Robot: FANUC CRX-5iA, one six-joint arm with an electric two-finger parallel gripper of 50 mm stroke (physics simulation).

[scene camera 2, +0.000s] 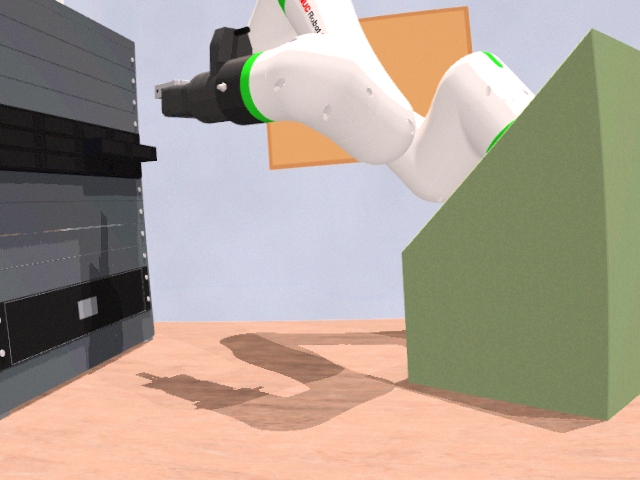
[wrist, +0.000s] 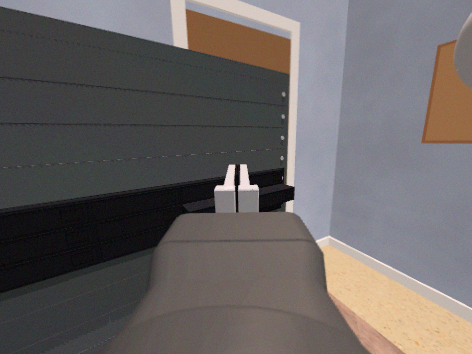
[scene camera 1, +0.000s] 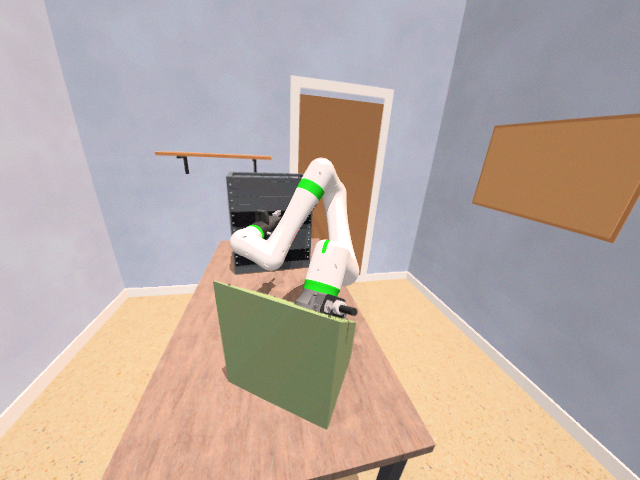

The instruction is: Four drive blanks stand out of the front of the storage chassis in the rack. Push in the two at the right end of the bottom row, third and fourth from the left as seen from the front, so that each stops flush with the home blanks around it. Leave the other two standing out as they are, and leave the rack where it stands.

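Frame: origin at the arm's base, x left, y back, z up, level; centimetres.
Seen in the pictures: gripper, fingertip midpoint: [scene camera 2: 158, 92] [wrist: 237, 176] [scene camera 1: 279, 211]; arm's base, origin of the base link: [scene camera 1: 315, 310].
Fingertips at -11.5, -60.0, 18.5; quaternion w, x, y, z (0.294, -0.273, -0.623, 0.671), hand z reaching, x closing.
Pixels of each thing's middle, then the offset from my fingertips to it, as dx, dy, dz. "*": a spot on its surface instead. Level surfaces: height alone.
- storage chassis, surface spot: [scene camera 2: 31, 135] [wrist: 59, 236] * +12.5, -16.9, -7.1
- grey rack, surface spot: [wrist: 125, 107] [scene camera 1: 263, 192] * +3.8, -16.3, +7.8
- wooden table, its level: dz -45.4
- black panel, body centre: [scene camera 2: 85, 307] [scene camera 1: 273, 256] -1.8, -15.6, -34.4
The storage chassis [scene camera 2: 31, 135] [wrist: 30, 227] is a black band across the grey rack [scene camera 1: 263, 190] [scene camera 2: 67, 56] [wrist: 125, 107]. Near its right end black blanks [scene camera 2: 147, 152] [wrist: 277, 193] stand out of the middle row, past the rack's side edge. Below them, in scene camera 2, the bottom row's right end shows no part past that edge. In the wrist view my gripper body hides this end of the bottom row; single blanks are too dark to tell apart. My gripper [scene camera 2: 158, 91] [wrist: 237, 176] is shut and empty, in front of the rack and above the standing-out blanks, touching nothing.
A green slant-topped block [scene camera 1: 284, 346] [scene camera 2: 506, 289] stands on the wooden table [scene camera 1: 289, 439] [scene camera 2: 330, 454]. A black panel [scene camera 2: 46, 320] with a light label sits low in the rack. A wall shelf [scene camera 1: 211, 155] hangs behind, left of the door [scene camera 1: 341, 139].
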